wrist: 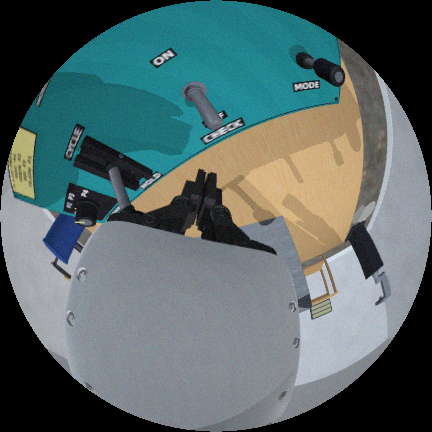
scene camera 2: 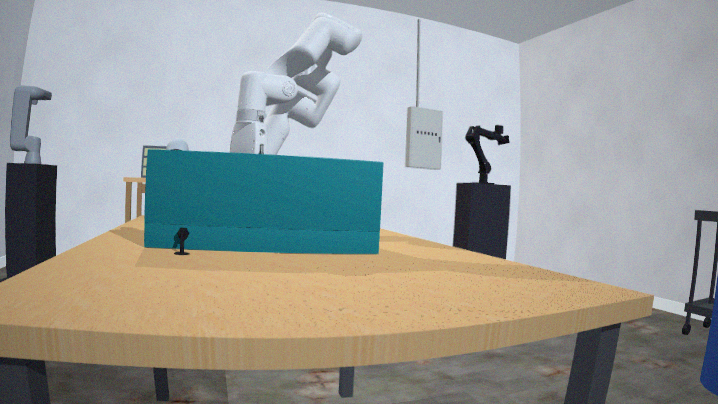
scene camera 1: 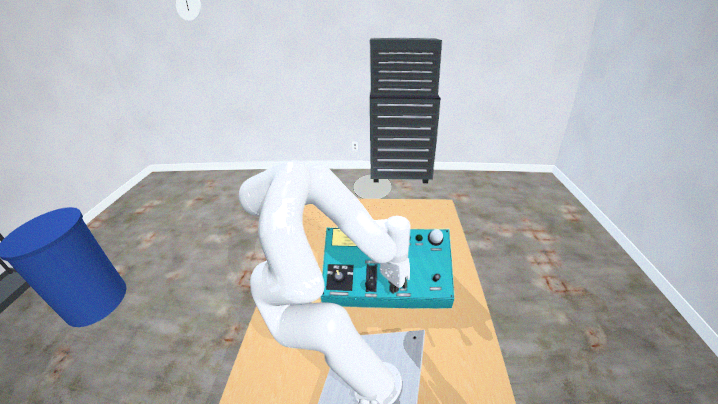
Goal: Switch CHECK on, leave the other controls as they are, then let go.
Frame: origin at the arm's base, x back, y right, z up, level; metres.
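Seen in the pictures: gripper, fingertip midpoint: [wrist: 202, 184] [scene camera 1: 394, 290]; arm's base, origin of the base link: [scene camera 1: 378, 386].
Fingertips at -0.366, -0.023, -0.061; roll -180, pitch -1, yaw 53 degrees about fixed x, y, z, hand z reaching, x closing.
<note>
Pixels of each thing's top centre, then the offset from my fingertips to it, as dx, dy, dz. "spot": a spot on its surface instead. Level surfaces: height alone.
- CHECK toggle, surface spot: [wrist: 204, 107] spot: -0.063, +0.026, +0.003
- CHECK label, middle of its top: [wrist: 222, 130] -0.032, +0.032, -0.050
- lever, middle of its top: [wrist: 108, 203] [scene camera 1: 371, 276] -0.030, -0.090, +0.022
- rotary knob, middle of its top: [wrist: 79, 223] [scene camera 1: 338, 271] -0.028, -0.212, +0.015
- MODE knob, middle of its top: [scene camera 1: 437, 272] -0.099, +0.141, +0.021
- white dome, surface spot: [scene camera 1: 435, 236] spot: -0.216, +0.119, +0.093
- green button, surface spot: [scene camera 1: 418, 237] spot: -0.223, +0.055, +0.071
- wooden table, its level: dz -0.121
The CHECK toggle [wrist: 204, 107] is a grey metal lever on the teal panel [scene camera 1: 431, 261] [scene camera 2: 261, 200] [wrist: 240, 45]. In the wrist view it points away from the ON label [wrist: 163, 58] and its tip covers part of the OFF label, by the CHECK label [wrist: 222, 131]. My gripper [wrist: 202, 184] [scene camera 1: 398, 288] is shut and empty. In the wrist view its fingertips show below the lever tip, apart from it. In scene camera 1 the gripper is over the front part of the panel and hides the toggle. In scene camera 2 the panel hides the fingertips.
The CYCLE/HOLD lever [wrist: 118, 186] [scene camera 1: 371, 278] and rotary knob [wrist: 86, 214] [scene camera 1: 339, 275] are on one side of CHECK, the MODE knob [wrist: 329, 72] [scene camera 1: 436, 276] on the other. A white dome [scene camera 1: 435, 236] and green button [scene camera 1: 418, 237] are at the panel's back. The panel sits on the wooden table [scene camera 1: 451, 346].
</note>
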